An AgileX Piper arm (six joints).
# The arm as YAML. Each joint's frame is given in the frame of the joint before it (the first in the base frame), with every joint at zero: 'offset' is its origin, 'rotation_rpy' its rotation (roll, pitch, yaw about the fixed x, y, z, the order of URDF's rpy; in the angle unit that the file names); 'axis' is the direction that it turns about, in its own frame. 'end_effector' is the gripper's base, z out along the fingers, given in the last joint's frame.
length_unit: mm
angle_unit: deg
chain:
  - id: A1
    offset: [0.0, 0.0, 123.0]
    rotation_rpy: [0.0, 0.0, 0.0]
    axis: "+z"
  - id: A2
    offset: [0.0, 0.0, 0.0]
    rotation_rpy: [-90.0, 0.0, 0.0]
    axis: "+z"
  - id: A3
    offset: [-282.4, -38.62, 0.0]
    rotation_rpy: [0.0, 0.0, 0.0]
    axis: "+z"
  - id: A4
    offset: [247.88, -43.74, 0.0]
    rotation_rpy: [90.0, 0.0, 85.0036]
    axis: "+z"
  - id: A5
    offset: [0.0, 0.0, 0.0]
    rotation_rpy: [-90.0, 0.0, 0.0]
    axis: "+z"
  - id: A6
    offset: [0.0, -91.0, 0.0]
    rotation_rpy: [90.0, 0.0, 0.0]
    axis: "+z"
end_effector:
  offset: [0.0, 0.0, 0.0]
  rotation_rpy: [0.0, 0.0, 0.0]
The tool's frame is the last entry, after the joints.
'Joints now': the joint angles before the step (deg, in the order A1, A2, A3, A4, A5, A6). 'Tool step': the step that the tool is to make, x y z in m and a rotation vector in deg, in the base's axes. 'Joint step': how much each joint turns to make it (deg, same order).
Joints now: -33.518, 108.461, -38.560, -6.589, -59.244, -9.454
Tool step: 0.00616, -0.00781, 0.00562, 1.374, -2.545, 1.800
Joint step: -1.376, 0.574, -2.464, -3.954, -0.001, 4.355
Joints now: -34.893, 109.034, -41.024, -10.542, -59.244, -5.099
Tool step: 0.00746, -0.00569, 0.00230, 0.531, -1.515, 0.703
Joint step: -0.344, 1.089, -2.348, -1.318, -0.001, 1.947
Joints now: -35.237, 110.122, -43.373, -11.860, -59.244, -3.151
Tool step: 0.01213, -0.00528, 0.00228, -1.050, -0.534, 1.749
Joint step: 0.000, 1.548, -3.379, -2.120, 0.686, 0.630
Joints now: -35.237, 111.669, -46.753, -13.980, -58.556, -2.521
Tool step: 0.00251, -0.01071, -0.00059, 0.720, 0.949, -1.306
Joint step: -1.031, 0.802, -2.064, -0.058, 2.407, 0.573
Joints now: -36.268, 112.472, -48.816, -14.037, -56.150, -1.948
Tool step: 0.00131, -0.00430, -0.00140, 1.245, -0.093, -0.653
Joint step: -0.344, 0.573, -0.859, 0.171, 0.744, 1.146
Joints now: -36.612, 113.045, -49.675, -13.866, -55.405, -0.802
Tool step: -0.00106, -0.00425, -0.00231, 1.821, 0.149, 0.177
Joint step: -0.860, 0.400, -0.459, -1.548, 0.802, 2.407
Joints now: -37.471, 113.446, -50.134, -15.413, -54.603, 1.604
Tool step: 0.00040, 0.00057, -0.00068, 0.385, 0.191, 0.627
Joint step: -0.057, 0.058, -0.057, -0.915, 0.228, 0.744
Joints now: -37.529, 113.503, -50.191, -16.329, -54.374, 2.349
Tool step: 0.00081, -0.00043, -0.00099, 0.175, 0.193, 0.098
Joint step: 0.000, 0.230, -0.230, -0.173, 0.229, 0.173
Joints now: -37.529, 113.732, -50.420, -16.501, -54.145, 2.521
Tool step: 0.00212, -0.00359, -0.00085, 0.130, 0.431, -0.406
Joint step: -0.171, 0.516, -0.973, 0.115, 0.916, -0.001
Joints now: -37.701, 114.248, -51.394, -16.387, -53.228, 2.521
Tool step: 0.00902, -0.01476, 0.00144, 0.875, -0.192, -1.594
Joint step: -0.688, 1.776, -4.183, 0.458, 2.635, 1.203
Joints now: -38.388, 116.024, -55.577, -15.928, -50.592, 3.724
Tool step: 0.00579, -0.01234, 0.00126, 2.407, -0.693, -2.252
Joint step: -0.516, 1.261, -3.209, 1.374, 2.578, 2.120
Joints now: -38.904, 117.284, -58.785, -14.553, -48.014, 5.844
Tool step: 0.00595, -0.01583, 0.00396, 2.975, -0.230, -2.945
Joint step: -0.744, 1.089, -4.126, 1.606, 4.469, 2.349
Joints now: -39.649, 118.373, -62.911, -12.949, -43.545, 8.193
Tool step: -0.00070, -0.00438, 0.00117, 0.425, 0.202, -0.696
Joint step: -0.459, 0.057, -0.688, 0.055, 1.032, 0.345
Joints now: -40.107, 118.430, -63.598, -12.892, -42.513, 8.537
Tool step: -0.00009, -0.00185, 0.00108, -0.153, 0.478, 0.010
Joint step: -0.229, -0.056, -0.402, -0.458, 0.744, 0.000
